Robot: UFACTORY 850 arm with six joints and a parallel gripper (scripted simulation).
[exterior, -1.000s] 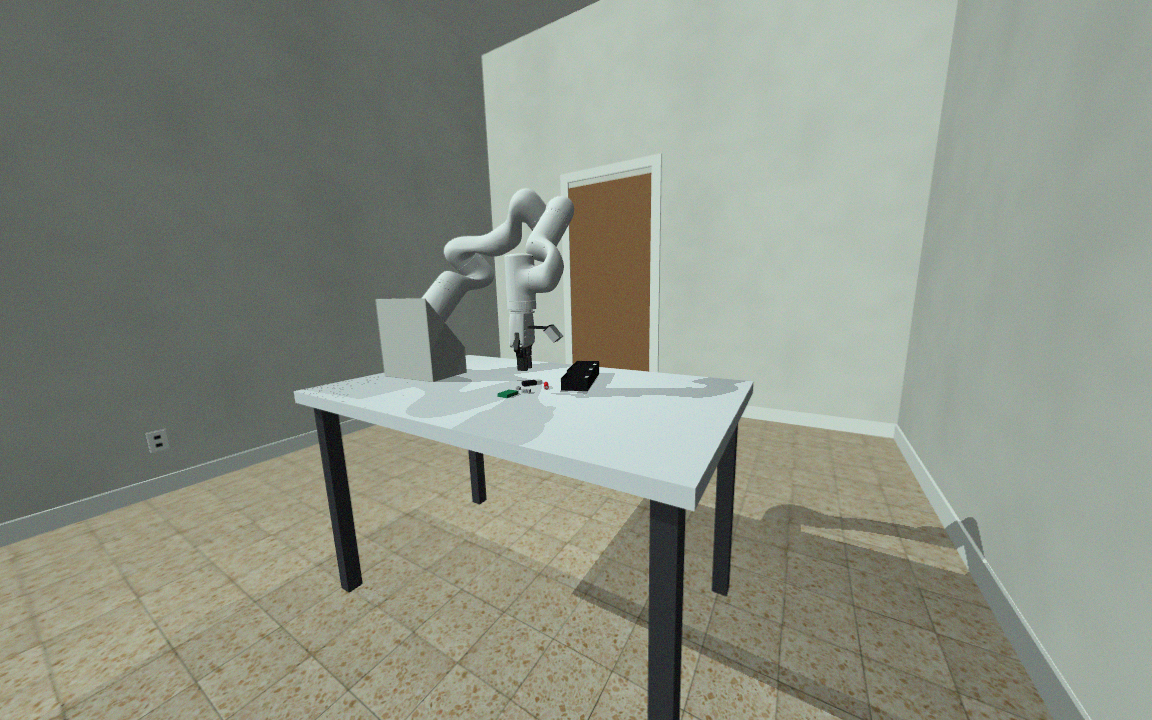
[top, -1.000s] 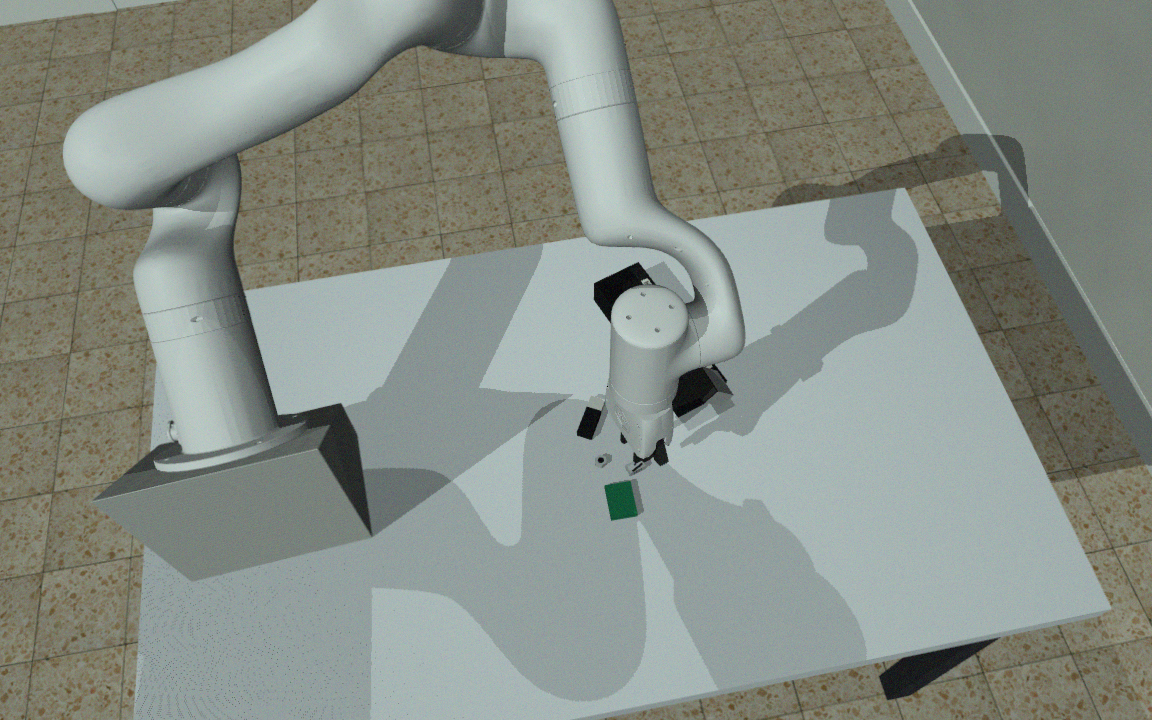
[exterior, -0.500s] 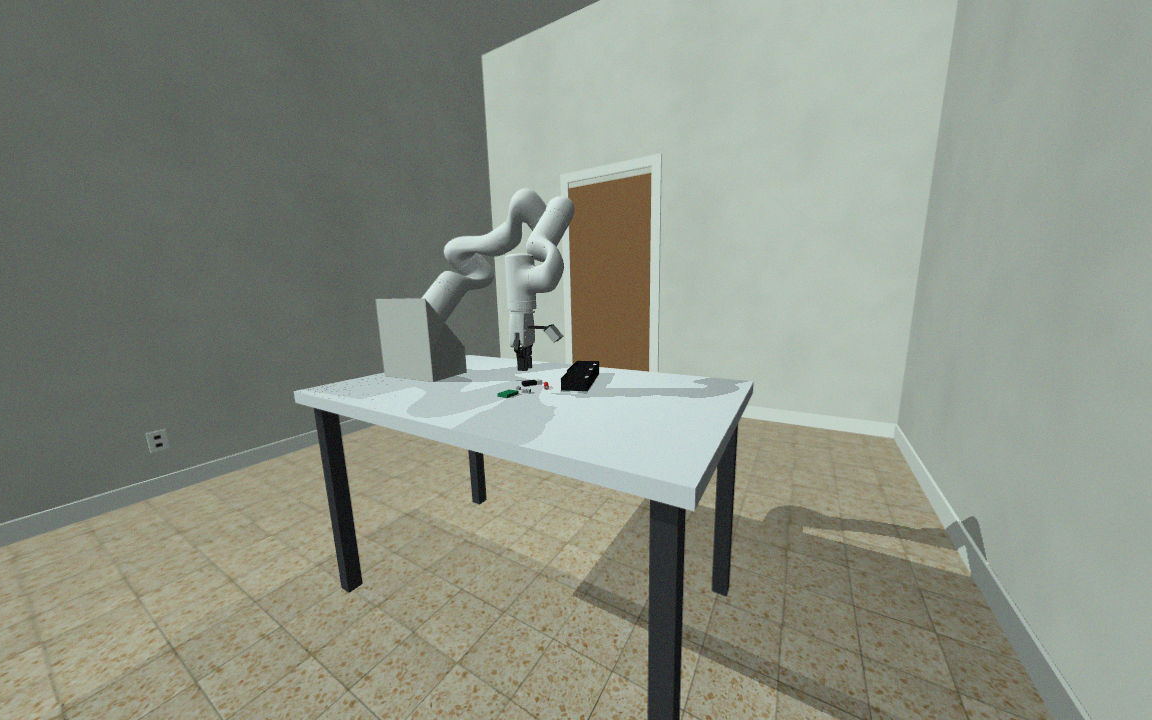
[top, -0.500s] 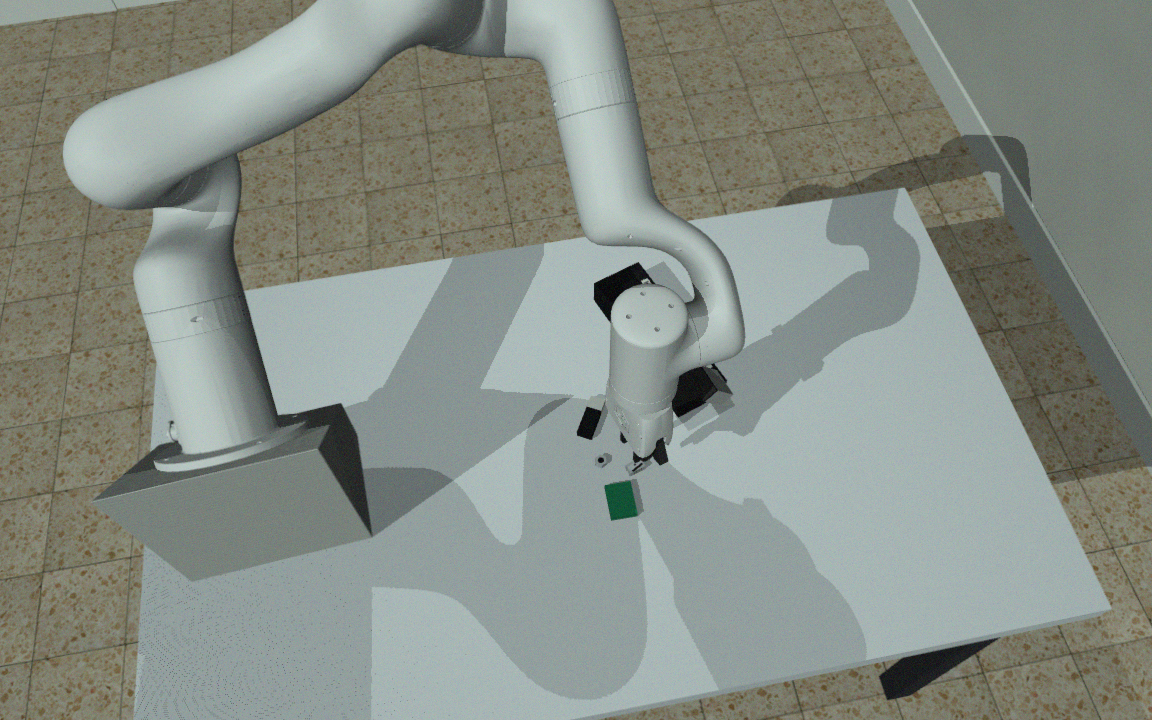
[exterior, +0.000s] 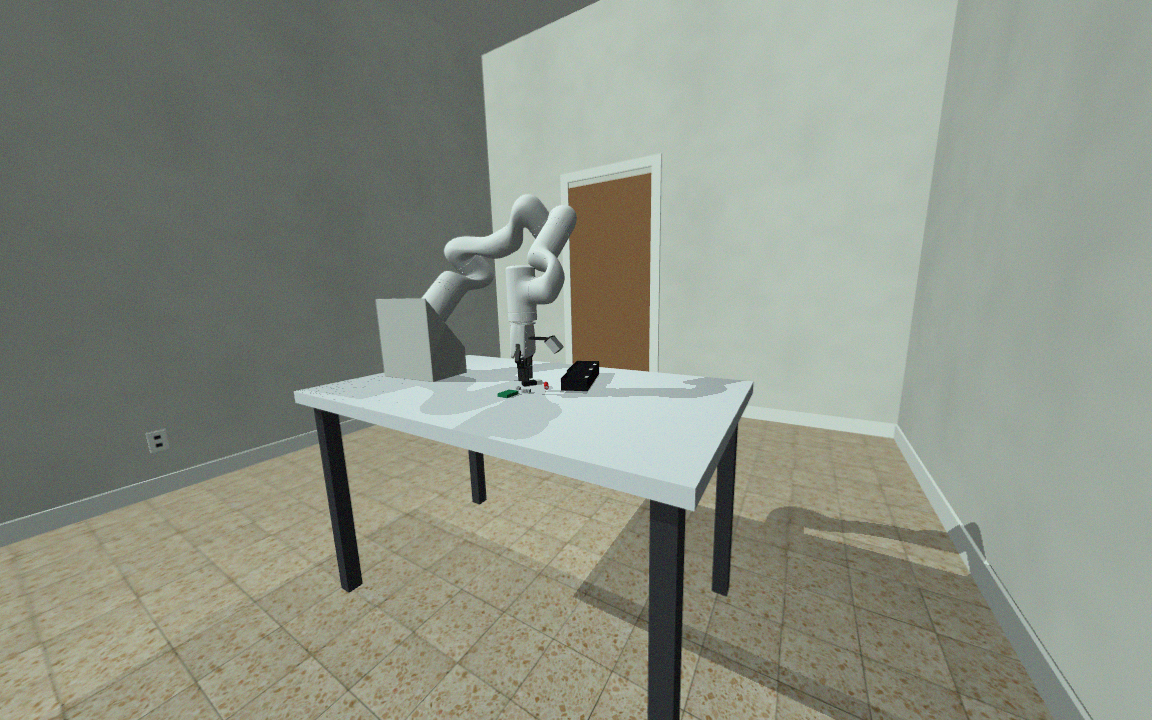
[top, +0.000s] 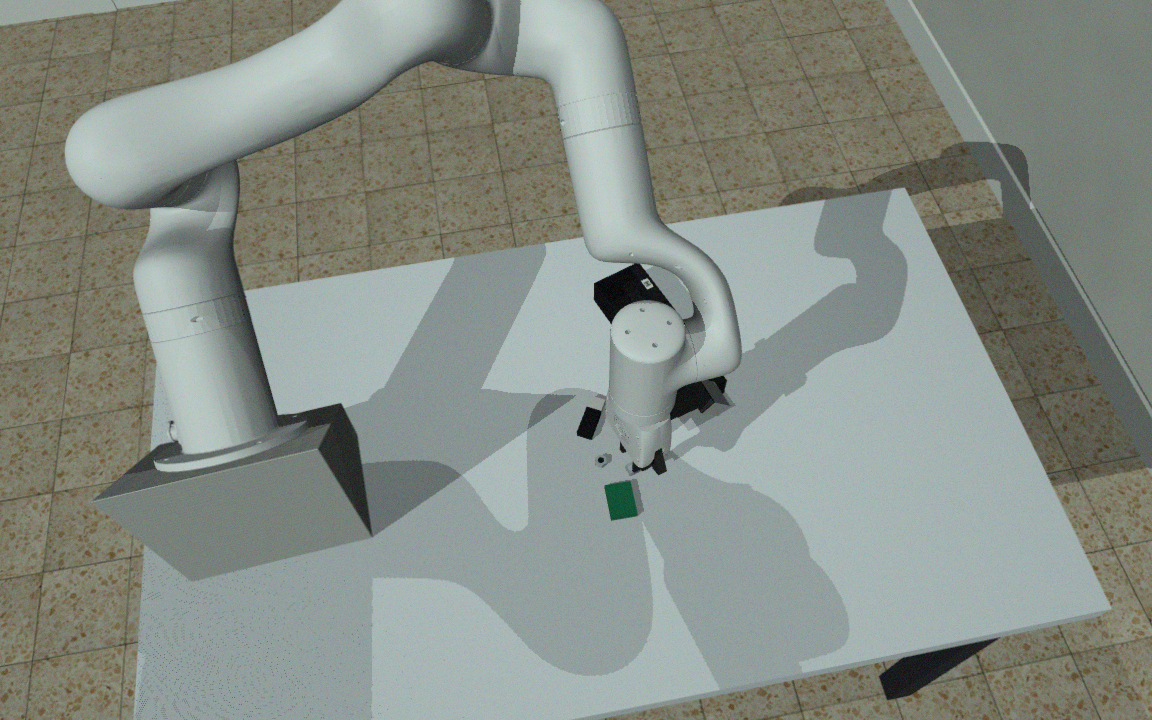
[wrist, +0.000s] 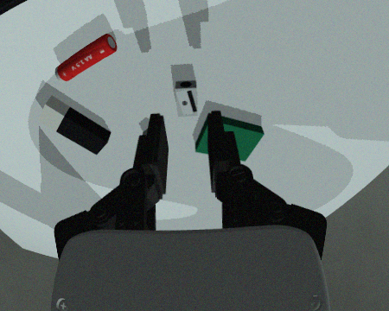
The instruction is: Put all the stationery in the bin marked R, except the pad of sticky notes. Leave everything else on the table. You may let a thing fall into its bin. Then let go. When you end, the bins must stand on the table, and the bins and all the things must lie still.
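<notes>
Right now my hand is 50 mm above the grey sharpener-like block. Round my hand: grey piece 50 mm behind, 20 mm to the left, 60 mm below; green pad 30 mm behind, 50 mm to the right, 60 mm below; red cylinder 10 mm ahead, 80 mm to the left, 50 mm below.
</notes>
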